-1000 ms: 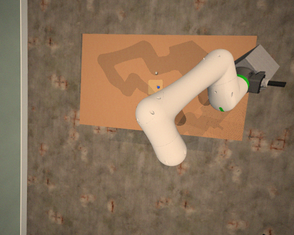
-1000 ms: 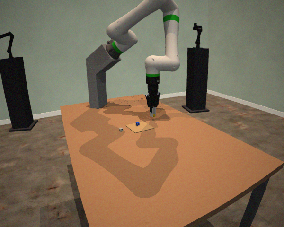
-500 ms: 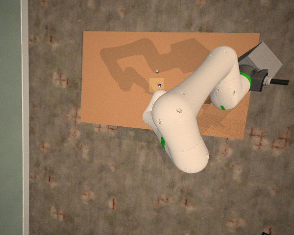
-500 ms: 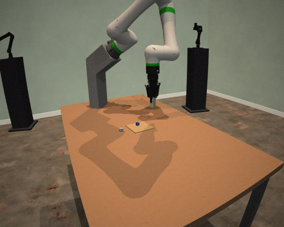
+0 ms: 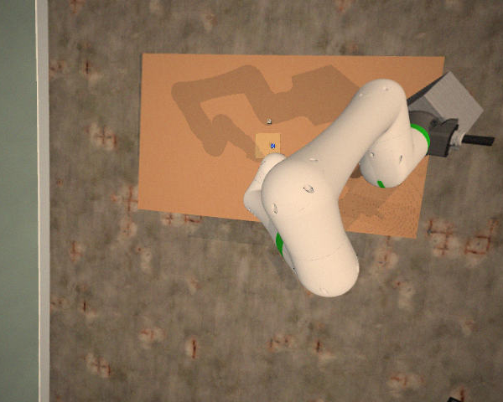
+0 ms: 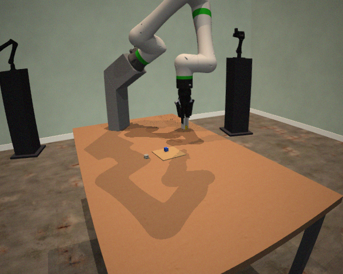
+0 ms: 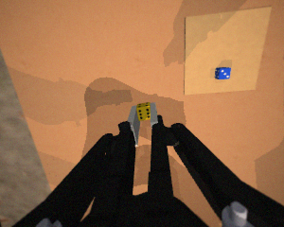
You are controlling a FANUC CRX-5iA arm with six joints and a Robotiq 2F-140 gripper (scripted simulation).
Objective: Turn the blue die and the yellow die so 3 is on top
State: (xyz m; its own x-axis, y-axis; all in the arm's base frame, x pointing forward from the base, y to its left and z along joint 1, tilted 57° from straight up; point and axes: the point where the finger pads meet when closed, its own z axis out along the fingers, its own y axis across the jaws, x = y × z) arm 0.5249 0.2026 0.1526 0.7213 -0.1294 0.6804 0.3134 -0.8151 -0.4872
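My hand is 130 mm to the left of the blue die, 120 mm above it and 80 mm short of it. Also, from my hand: yellow die (30 mm below); white die (250 mm to the right, 140 mm ahead, 130 mm below); tan mat (130 mm below, 120 mm to the right, 110 mm ahead).
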